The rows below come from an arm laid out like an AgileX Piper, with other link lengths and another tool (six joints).
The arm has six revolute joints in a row. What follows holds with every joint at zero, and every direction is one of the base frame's. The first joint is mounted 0.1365 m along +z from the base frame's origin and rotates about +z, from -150 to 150 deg. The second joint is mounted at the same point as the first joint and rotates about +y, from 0 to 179.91 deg. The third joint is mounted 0.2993 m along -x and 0.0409 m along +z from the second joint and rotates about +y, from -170 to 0 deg. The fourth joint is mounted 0.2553 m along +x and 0.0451 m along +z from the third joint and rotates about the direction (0.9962, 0, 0.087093), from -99.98 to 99.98 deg. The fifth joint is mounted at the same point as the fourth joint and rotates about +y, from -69.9 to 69.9 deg. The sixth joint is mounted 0.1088 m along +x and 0.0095 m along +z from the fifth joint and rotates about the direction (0.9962, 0, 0.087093), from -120 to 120 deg. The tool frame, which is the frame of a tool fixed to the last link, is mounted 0.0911 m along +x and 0.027 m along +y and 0.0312 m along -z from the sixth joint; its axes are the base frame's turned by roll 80.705, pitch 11.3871 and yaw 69.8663 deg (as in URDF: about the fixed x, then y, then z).
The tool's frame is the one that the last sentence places.
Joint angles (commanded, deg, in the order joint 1, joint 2, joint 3, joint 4, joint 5, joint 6), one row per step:
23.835 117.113 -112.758 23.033 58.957 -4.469
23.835 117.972 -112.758 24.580 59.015 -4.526
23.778 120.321 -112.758 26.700 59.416 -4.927
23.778 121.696 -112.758 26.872 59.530 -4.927
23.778 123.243 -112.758 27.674 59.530 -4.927
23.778 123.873 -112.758 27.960 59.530 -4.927
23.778 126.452 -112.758 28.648 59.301 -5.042
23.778 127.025 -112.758 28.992 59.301 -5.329
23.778 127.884 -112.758 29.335 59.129 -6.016
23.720 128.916 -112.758 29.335 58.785 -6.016
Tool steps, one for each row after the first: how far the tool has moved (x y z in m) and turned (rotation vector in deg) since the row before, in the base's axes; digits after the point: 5 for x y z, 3 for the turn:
-0.00054 0.00461 -0.00492 1.027 1.429 0.074
0.00017 0.00604 -0.01732 0.728 3.121 0.381
0.00121 0.00112 -0.01186 -0.436 1.422 0.042
0.00090 0.00283 -0.01214 0.108 1.738 -0.066
0.00033 0.00101 -0.00503 0.006 0.691 -0.029
0.00206 0.00276 -0.02151 -0.371 2.383 -0.102
-0.00003 0.00084 -0.00457 0.026 0.508 0.183
0.00057 0.00076 -0.00724 -0.111 0.411 0.427
0.00180 0.00001 -0.00910 -0.323 0.658 -0.224

